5 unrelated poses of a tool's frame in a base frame.
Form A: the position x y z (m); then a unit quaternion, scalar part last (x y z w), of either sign.
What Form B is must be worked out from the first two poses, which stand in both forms.
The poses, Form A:
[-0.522 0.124 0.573 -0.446 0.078 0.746 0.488]
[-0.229 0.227 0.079 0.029 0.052 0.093 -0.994]
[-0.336 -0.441 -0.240 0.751 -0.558 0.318 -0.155]
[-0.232 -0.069 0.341 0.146 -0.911 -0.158 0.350]
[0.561 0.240 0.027 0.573 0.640 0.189 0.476]
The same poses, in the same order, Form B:
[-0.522 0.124 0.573 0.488 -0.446 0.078 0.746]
[-0.229 0.227 0.079 0.994 -0.029 -0.052 -0.093]
[-0.336 -0.441 -0.240 0.155 -0.751 0.558 -0.318]
[-0.232 -0.069 0.341 0.350 0.146 -0.911 -0.158]
[0.561 0.240 0.027 0.476 0.573 0.640 0.189]

